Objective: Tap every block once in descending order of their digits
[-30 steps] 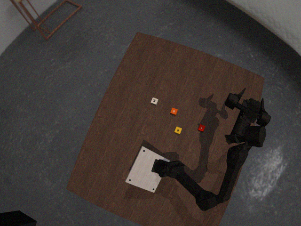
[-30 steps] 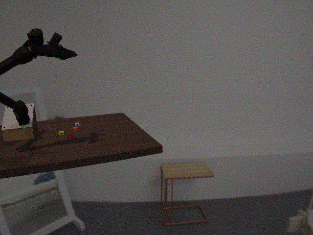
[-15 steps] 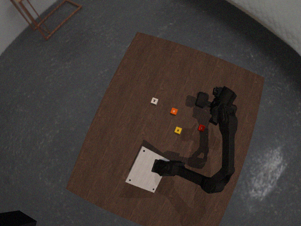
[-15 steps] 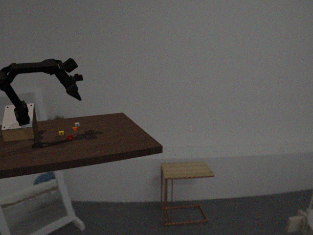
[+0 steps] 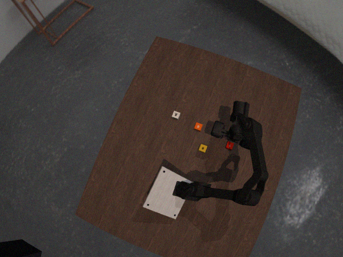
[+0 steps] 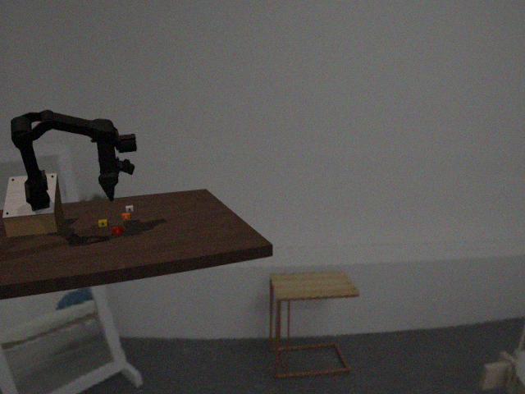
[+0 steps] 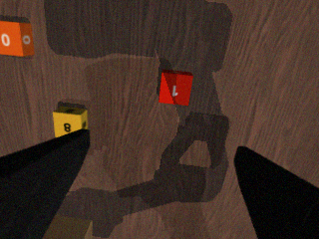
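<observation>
Right now my gripper tip is 120 mm above the yellow block, 110 mm to the right of it and 40 mm past it. Also, from my gripper tip: orange block (160 mm to the left, 120 mm below, 50 mm ahead); then white block (280 mm to the left, 120 mm below, 70 mm ahead); then red block (120 mm below, 10 mm to the right).
</observation>
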